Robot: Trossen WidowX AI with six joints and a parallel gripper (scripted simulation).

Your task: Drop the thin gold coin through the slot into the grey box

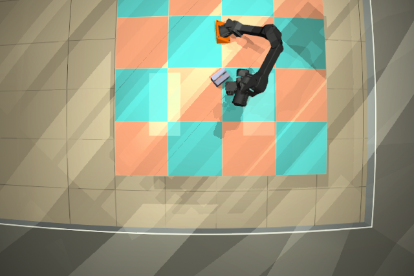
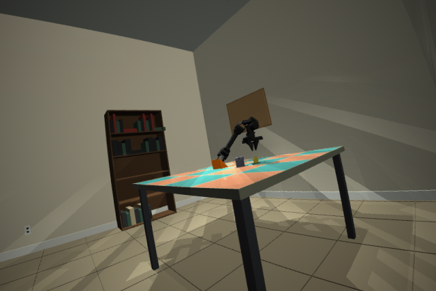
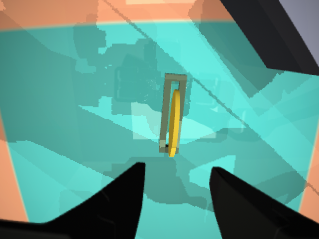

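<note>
Right now my gripper tip is 80 mm above the gold coin.
</note>
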